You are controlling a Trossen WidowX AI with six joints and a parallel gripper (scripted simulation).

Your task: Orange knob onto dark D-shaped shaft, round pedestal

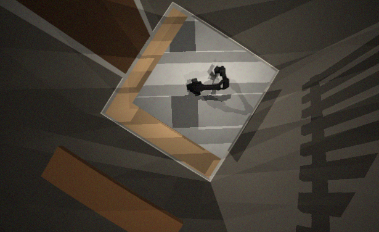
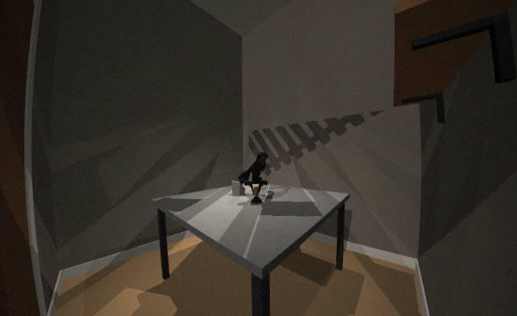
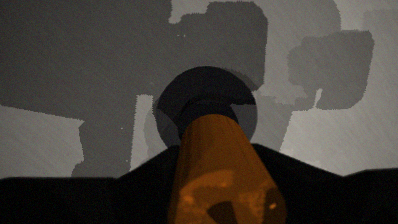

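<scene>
Right now my gripper tip is 20 mm below the orange knob. The rest, counted from my gripper tip: dark round pedestal: 40 mm below.
</scene>
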